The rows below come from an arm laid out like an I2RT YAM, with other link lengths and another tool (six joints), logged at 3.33 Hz.
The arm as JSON. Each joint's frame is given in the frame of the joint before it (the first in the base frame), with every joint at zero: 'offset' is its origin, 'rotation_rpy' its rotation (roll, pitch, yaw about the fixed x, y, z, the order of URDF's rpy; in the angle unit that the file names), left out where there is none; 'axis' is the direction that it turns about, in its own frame. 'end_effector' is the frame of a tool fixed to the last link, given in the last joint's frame.
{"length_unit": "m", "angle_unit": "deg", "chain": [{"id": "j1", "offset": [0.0, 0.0, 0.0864], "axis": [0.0, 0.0, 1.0]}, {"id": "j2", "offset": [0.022, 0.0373, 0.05], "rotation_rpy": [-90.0, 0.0, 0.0], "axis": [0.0, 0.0, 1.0]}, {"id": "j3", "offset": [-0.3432, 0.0, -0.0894], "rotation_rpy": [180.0, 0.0, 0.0], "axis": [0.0, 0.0, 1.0]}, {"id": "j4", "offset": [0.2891, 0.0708, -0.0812], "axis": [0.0, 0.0, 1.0]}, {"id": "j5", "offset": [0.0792, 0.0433, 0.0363], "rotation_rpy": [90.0, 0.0, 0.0], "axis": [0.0, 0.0, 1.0]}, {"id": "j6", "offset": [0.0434, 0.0, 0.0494], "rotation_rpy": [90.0, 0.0, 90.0], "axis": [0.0, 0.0, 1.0]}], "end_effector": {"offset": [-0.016, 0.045, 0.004], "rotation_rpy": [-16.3, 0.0, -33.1]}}
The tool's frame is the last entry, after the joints.
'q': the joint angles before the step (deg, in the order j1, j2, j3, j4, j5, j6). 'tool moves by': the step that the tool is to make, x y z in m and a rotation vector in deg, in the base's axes. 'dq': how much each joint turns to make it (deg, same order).
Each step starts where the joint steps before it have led.
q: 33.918, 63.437, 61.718, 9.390, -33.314, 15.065
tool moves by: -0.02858, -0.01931, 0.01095, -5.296, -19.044, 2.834
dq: 2.400, -6.231, -0.083, -4.018, -2.796, -18.282
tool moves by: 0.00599, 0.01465, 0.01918, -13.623, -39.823, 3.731
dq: 8.643, 1.325, 5.534, -9.784, 0.060, -45.389
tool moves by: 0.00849, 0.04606, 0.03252, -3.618, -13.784, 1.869
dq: 7.938, 7.471, 9.371, -4.198, 5.370, -15.662
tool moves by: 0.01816, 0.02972, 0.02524, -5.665, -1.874, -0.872
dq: 1.528, 8.385, 12.603, -10.393, 2.498, -5.530
